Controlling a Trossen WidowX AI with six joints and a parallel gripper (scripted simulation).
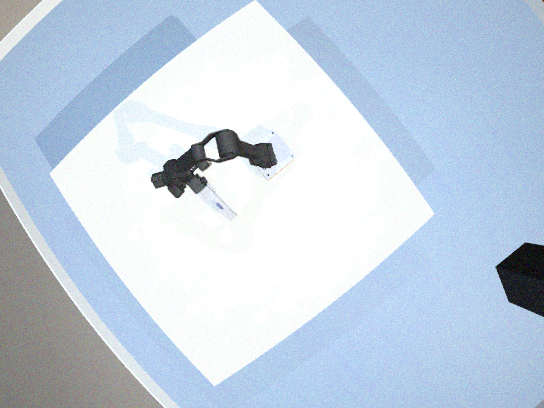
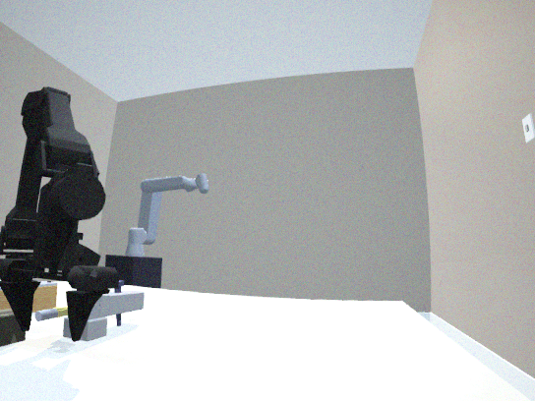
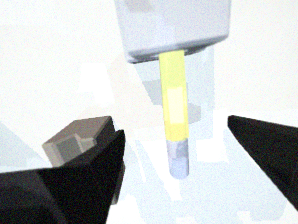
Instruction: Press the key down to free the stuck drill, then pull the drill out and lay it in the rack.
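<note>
Right now my gripper tip is 70 mm past the grey-tan rack piece and 40 mm to the left of it. Also, from my gripper tip: thin dark blue pin: 50 mm behind, 160 mm to the left, 30 mm above; then light grey block: 40 mm behind, 140 mm to the left, 20 mm above.
</note>
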